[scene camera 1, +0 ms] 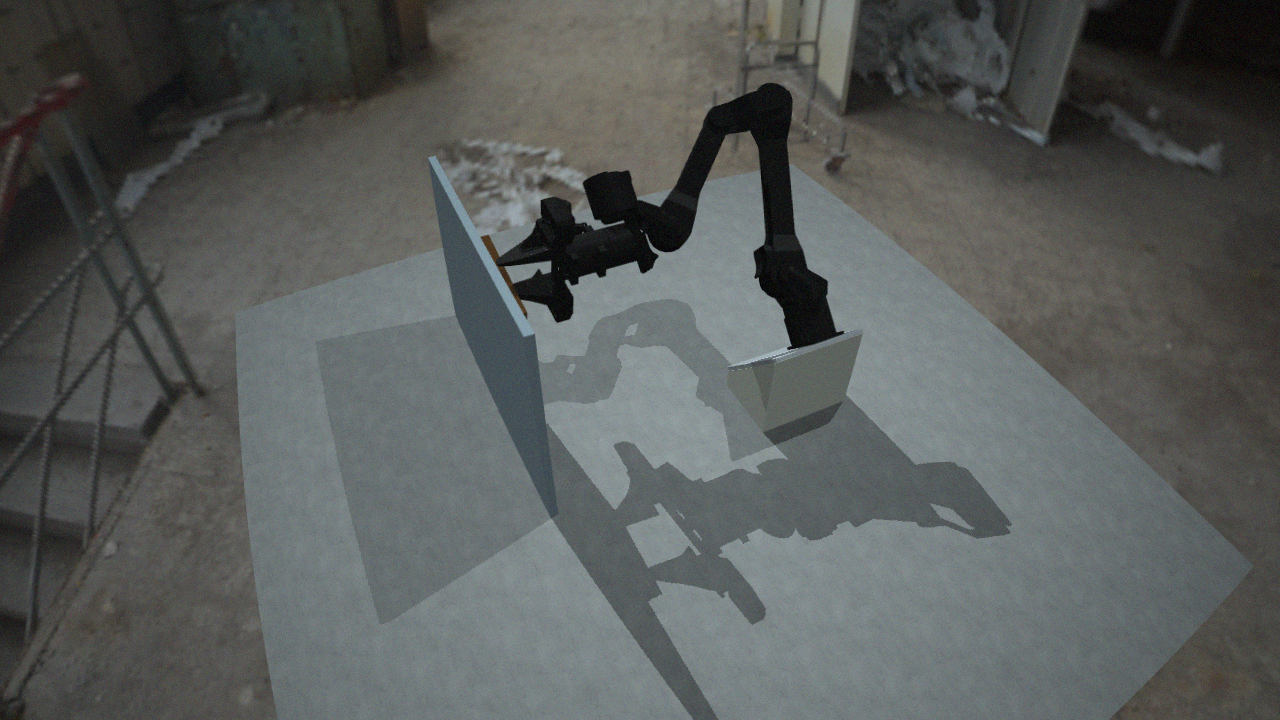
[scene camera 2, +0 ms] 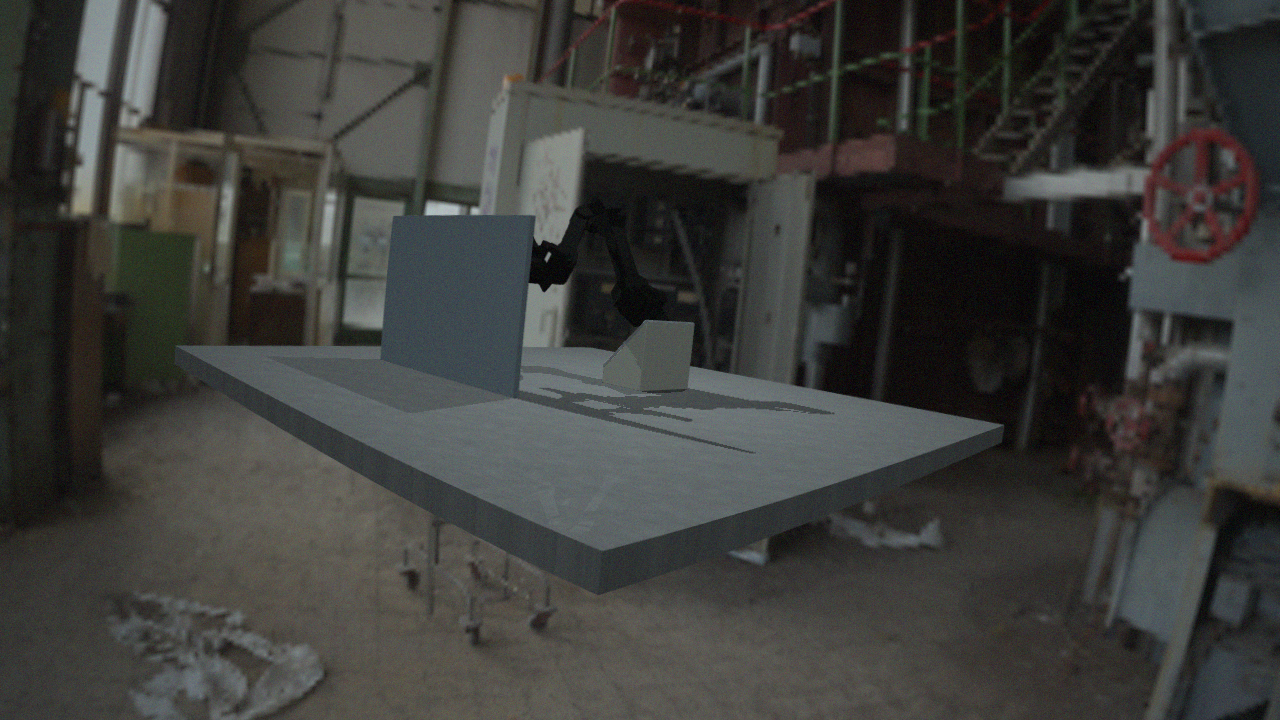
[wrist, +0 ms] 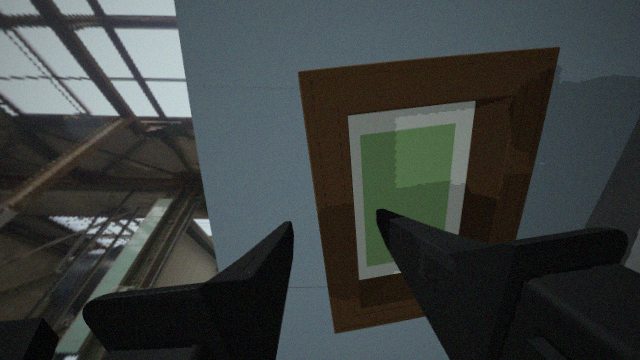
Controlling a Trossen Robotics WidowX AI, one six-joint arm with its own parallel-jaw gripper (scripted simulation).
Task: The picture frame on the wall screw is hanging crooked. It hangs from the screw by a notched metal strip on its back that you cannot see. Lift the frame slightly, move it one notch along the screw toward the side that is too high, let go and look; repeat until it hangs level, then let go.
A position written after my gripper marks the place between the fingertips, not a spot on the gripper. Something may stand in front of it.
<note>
In view: my gripper [scene camera 1: 498, 278], a picture frame [wrist: 451, 142] and a wall panel [wrist: 241, 71].
My gripper shows as well in the wrist view [wrist: 334, 221]. Scene camera 2 misses the picture frame, which is hidden by the wall panel.
</note>
